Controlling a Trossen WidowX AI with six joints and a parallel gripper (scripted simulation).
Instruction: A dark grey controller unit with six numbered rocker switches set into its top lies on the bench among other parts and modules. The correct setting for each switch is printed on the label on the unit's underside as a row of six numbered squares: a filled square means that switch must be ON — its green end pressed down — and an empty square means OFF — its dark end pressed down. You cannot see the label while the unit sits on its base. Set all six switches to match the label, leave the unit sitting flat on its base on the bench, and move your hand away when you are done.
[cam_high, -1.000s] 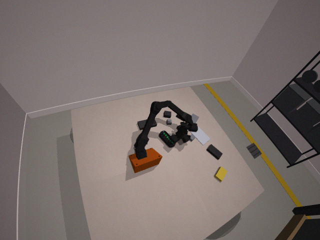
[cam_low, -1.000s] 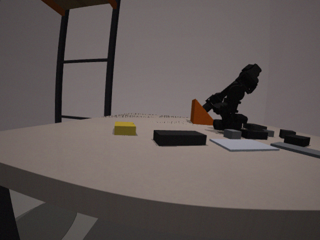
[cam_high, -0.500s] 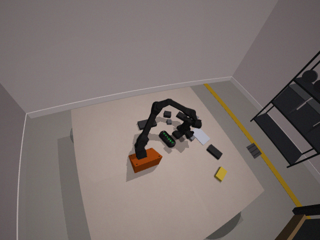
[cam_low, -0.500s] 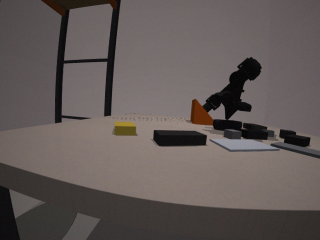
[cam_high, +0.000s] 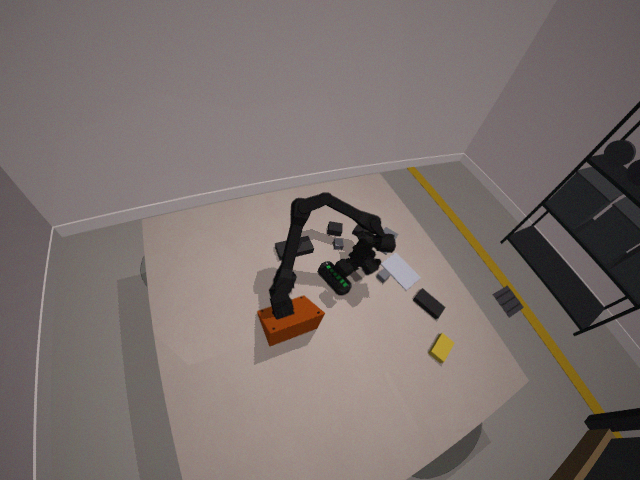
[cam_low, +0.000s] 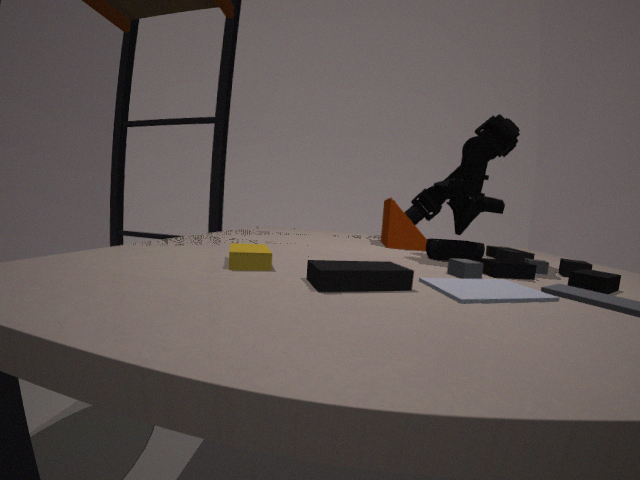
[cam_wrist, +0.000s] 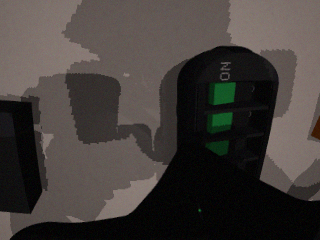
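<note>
Right now the small black block is 13 cm ahead of my gripper tip, 6 cm to the left of it and 5 cm below it. The rest, counted from my gripper tip: small grey block: 17 cm ahead, 5 cm below, 4 cm to the right; grey plate: 30 cm ahead, 13 cm to the left, 6 cm below; pale flat sheet: 27 cm ahead, 6 cm below, 4 cm to the right.
</note>
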